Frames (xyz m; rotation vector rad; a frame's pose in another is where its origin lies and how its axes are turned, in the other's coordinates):
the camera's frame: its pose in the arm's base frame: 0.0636 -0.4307 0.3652 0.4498 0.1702 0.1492
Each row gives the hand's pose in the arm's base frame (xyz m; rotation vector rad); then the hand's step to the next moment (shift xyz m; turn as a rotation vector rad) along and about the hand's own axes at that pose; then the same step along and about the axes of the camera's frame.
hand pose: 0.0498 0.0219 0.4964 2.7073 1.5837 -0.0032
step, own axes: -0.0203 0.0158 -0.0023 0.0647 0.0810 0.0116
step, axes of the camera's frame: -0.0012 -0.0220 0.0136 0.1043 -0.0011 0.0028
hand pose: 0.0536 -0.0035 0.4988 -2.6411 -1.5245 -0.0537
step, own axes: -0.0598 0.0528 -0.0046 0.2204 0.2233 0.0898
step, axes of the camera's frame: 0.0017 -0.0728 0.0330 0.3217 0.0079 -0.0541
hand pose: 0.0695 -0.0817 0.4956 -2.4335 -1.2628 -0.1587
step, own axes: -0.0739 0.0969 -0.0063 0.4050 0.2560 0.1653
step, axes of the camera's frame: 0.0202 -0.1195 0.0145 0.4786 0.1184 -0.1177
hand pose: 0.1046 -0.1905 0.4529 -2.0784 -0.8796 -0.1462
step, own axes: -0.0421 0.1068 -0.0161 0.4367 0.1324 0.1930
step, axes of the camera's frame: 0.0351 -0.1065 -0.0293 0.4250 0.2356 -0.0967
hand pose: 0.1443 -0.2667 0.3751 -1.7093 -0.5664 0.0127
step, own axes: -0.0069 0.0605 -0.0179 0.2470 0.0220 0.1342
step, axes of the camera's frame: 0.0232 -0.0489 -0.0331 0.2137 0.1809 -0.0335
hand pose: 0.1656 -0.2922 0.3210 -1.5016 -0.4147 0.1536
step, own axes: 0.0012 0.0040 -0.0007 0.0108 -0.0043 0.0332
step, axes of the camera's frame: 0.0024 -0.0018 -0.0030 0.0028 0.0339 -0.0091
